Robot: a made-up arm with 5 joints.
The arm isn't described. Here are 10 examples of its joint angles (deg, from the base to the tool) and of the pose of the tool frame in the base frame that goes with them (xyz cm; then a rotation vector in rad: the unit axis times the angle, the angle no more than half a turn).
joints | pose
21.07 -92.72 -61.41 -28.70 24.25 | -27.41 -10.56 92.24 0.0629 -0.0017 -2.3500
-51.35 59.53 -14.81 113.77 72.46 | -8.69 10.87 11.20 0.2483 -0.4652 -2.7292
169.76 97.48 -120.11 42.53 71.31 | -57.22 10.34 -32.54 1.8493 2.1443 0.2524
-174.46 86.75 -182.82 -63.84 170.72 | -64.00 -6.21 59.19 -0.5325 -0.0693 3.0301
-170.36 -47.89 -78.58 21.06 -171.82 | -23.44 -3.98 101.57 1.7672 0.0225 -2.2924
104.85 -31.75 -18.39 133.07 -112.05 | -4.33 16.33 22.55 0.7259 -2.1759 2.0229
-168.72 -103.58 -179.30 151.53 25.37 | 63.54 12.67 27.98 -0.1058 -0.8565 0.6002
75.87 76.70 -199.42 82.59 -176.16 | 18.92 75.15 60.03 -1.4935 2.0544 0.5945
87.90 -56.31 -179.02 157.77 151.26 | -1.64 -44.68 74.72 -1.5738 0.9712 0.7335
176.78 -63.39 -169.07 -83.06 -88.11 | 64.87 -3.65 47.60 -1.6882 1.8459 -0.7316
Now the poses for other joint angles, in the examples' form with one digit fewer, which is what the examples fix.
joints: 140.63 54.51 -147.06 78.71 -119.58
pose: -64.3 52.8 42.5 1.981 -2.353 -0.367
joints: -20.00 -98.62 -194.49 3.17 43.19
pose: -69.6 25.3 -10.7 2.044 -1.257 -1.647
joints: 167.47 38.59 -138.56 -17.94 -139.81
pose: -68.4 15.2 83.0 1.288 -0.638 -2.320
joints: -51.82 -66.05 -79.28 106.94 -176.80
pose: 7.5 -9.6 83.6 1.158 2.224 -0.359
